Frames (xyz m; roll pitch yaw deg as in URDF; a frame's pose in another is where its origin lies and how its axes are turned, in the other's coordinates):
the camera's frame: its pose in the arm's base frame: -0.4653 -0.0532 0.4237 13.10 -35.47 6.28
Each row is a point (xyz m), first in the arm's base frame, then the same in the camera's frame.
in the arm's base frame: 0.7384 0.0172 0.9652
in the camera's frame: 1.2949 -0.1185 -0.2371
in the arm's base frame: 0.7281 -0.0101 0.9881
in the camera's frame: 1.2974 -0.1379 -0.2055
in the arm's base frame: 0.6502 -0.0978 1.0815
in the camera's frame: 1.2808 -0.1858 -0.0644
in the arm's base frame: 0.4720 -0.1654 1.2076
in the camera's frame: 1.2037 -0.1847 0.1507
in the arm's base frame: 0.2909 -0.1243 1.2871
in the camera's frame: 1.1068 -0.0879 0.2992
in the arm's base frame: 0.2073 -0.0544 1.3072
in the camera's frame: 1.0571 0.0024 0.3400
